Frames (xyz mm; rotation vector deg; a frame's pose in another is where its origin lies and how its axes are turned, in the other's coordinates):
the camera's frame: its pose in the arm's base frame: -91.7 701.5 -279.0 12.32 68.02 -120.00
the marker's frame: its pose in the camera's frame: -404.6 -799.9 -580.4 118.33 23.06 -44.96
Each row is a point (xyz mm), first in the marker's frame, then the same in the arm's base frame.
Working: the marker's frame: its pose in the arm's base frame: -425.6 1630.7 128.0 -49.43 60.89 129.80

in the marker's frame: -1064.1 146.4 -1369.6
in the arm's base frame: 660.2 278.8 279.9
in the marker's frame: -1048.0 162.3 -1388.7
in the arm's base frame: 645.3 256.9 266.7
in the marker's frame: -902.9 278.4 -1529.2
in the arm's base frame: 517.7 100.6 150.1
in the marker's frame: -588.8 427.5 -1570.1
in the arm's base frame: 220.4 32.2 -21.6
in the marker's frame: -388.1 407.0 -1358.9
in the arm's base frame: 26.7 245.3 -70.2
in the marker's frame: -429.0 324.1 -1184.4
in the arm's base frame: 50.3 426.4 5.1
